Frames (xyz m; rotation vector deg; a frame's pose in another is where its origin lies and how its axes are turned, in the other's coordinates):
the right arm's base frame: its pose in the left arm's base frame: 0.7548 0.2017 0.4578 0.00 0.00 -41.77
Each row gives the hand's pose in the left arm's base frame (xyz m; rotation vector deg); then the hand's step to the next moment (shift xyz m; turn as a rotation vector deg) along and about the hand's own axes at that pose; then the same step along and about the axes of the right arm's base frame.
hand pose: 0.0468 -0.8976 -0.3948 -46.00 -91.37 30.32
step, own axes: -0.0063 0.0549 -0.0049 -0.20 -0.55 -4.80
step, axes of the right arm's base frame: -0.0084 0.0338 -0.0431 4.08 2.32 1.15
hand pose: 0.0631 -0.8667 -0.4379 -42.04 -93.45 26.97
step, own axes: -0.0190 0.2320 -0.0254 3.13 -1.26 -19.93
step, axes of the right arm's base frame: -0.0460 0.1610 -0.1637 14.58 12.17 6.93
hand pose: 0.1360 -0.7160 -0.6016 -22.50 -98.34 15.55
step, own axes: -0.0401 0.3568 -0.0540 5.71 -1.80 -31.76
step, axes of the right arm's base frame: -0.1321 0.2943 -0.1666 22.85 19.69 11.61
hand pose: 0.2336 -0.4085 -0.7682 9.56 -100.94 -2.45
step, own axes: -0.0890 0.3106 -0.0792 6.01 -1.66 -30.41
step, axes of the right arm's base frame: -0.1663 0.2862 -0.0333 21.81 18.77 11.65
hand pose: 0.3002 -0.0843 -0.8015 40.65 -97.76 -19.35
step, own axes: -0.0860 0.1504 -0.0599 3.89 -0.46 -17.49
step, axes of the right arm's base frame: -0.0994 0.1500 0.0349 12.32 10.76 7.32
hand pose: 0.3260 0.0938 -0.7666 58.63 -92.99 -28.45
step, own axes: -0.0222 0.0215 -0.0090 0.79 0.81 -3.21
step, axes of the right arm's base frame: -0.0201 0.0243 0.0065 1.74 2.07 2.07
